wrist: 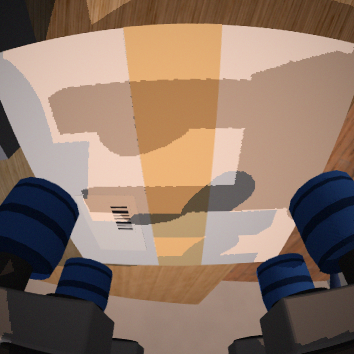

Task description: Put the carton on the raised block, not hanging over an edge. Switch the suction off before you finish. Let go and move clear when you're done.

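The carton (175,110) is a pale box with an orange tape strip down its middle and a barcode label near its lower left. Its top face fills much of the wrist view, with shadows across it. My gripper (183,252), four blue suction cups, is over the near part of the carton. The cups look apart from its top face and nothing hangs from them, so I read it as open. The carton hides much of what is under it. A dark shape (15,22) shows at the upper left; I cannot tell whether it is part of the raised block.
A light wooden surface (170,285) shows past the carton's near edge, and reddish wood (345,145) lies at the right. Pale floor (185,325) shows beyond the wood's edge at the bottom.
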